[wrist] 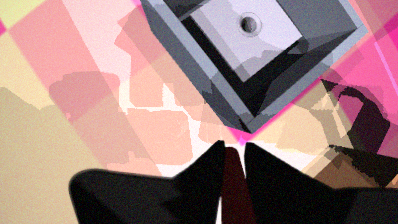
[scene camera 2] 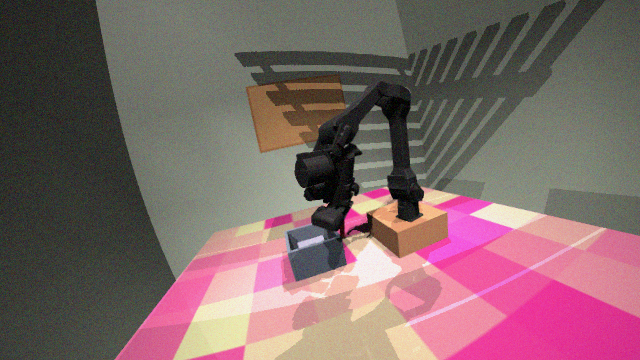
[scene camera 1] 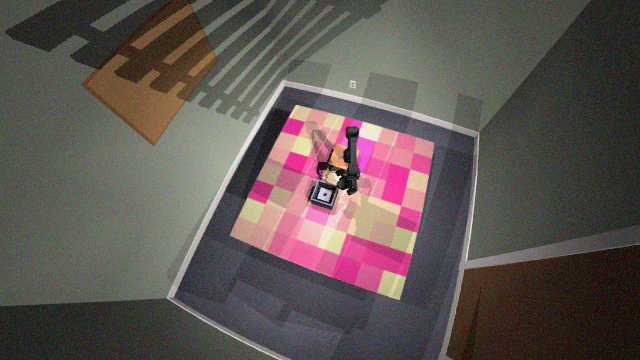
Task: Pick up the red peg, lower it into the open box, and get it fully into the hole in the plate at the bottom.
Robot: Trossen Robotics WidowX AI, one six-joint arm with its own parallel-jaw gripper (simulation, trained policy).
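The gripper (scene camera 2: 336, 228) (wrist: 234, 148), visible in scene camera 2 and the wrist view. Grey box (wrist: 247, 107), visible too.
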